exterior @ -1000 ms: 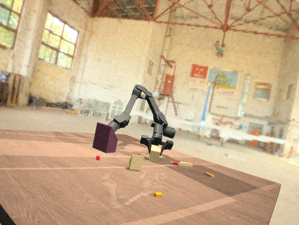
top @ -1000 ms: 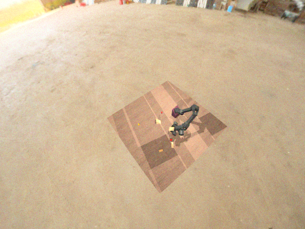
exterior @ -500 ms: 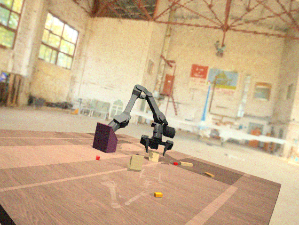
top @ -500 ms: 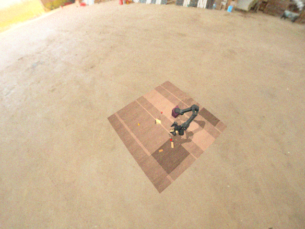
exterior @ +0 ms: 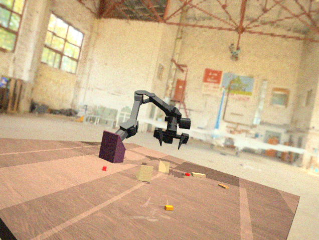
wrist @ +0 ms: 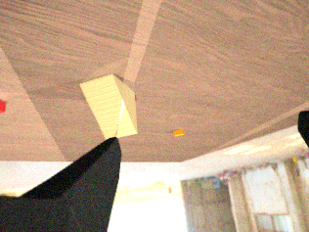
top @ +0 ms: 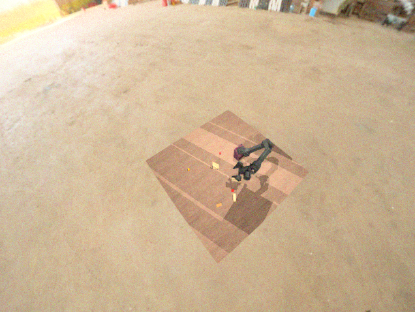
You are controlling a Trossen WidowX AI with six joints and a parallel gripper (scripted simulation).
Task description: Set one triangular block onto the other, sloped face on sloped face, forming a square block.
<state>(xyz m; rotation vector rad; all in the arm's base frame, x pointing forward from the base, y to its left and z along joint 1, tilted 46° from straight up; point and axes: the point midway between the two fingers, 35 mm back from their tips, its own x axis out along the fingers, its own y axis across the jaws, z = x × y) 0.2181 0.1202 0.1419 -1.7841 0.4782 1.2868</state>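
Right now the triangular block is 4 cm behind my gripper tip, 4 cm to the left of it and 11 cm below it. Also, from my gripper tip: red cube: 9 cm behind, 32 cm to the right, 13 cm below; then tan slab: 10 cm ahead, 18 cm to the left, 13 cm below; then orange piece: 31 cm ahead, 35 cm to the right, 13 cm below.
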